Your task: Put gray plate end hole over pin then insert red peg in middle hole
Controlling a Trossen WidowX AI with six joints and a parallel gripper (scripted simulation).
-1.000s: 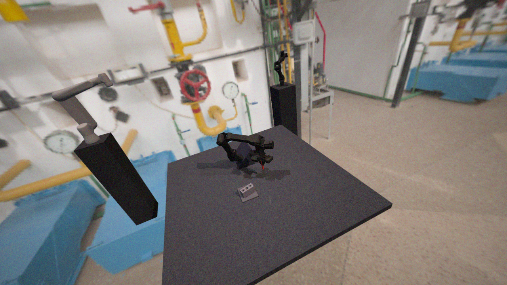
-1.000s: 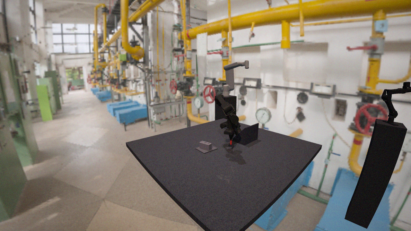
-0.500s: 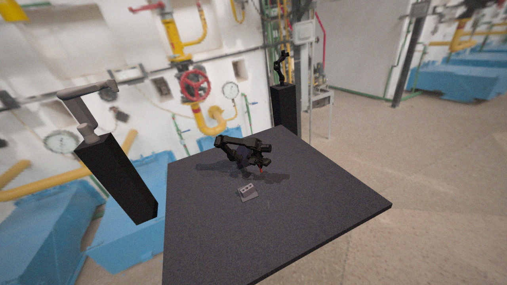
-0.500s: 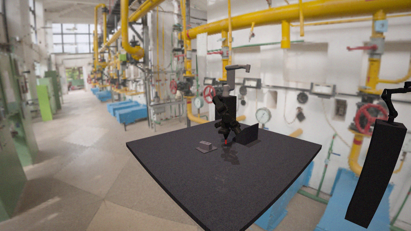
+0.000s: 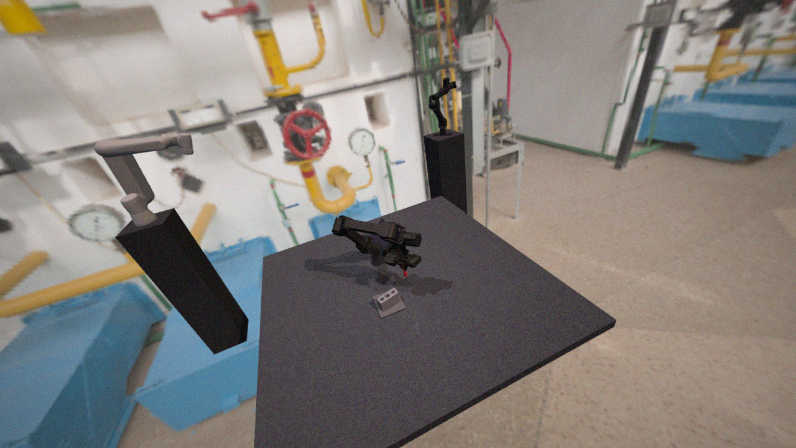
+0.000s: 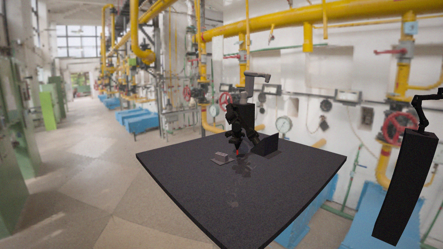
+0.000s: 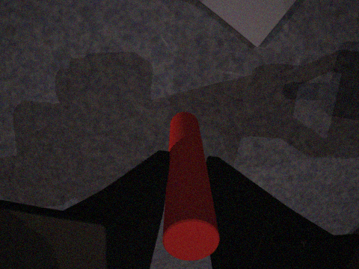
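Now: gripper tip 120 mm to the left of the gray plate, 70 mm above it and 50 mm short of it. The rest, counted from my gripper tip: gray base: 110 mm below, 100 mm to the right, 40 mm ahead; red peg: right at my gripper tip.
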